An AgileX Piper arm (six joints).
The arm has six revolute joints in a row. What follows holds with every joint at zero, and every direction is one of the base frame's. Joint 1 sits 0.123 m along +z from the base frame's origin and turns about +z. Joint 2 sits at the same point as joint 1 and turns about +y. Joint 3 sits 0.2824 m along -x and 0.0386 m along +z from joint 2 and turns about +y. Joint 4 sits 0.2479 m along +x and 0.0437 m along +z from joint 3 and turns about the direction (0.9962, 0, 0.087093). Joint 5 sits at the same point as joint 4 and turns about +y. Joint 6 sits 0.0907 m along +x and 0.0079 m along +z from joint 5 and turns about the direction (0.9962, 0, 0.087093). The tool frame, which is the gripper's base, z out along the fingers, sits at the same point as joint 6; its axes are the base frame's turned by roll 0, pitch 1.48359 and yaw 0 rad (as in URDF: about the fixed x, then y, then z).
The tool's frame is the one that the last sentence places.
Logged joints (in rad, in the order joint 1, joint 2, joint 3, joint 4, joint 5, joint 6), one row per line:
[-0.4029 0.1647 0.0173 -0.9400 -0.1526 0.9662]
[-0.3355 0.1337 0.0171 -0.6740 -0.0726 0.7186]
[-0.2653 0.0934 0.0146 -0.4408 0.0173 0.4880]
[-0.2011 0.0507 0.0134 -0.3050 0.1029 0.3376]
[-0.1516 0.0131 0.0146 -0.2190 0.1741 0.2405]
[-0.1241 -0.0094 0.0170 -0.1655 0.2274 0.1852]
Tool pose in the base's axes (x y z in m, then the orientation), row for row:
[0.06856 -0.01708 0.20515 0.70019 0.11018 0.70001 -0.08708]
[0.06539 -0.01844 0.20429 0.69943 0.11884 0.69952 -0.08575]
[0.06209 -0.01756 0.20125 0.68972 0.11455 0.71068 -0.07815]
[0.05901 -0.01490 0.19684 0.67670 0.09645 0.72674 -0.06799]
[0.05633 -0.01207 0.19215 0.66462 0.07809 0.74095 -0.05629]
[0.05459 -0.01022 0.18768 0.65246 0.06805 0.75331 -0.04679]
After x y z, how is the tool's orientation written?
As a quaternion, w x y z.
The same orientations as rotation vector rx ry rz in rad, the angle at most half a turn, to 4 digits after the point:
[0.2454 1.5592 -0.1940]
[0.2648 1.5586 -0.1911]
[0.2562 1.5894 -0.1748]
[0.2168 1.6337 -0.1528]
[0.1764 1.6736 -0.1271]
[0.1544 1.7097 -0.1062]

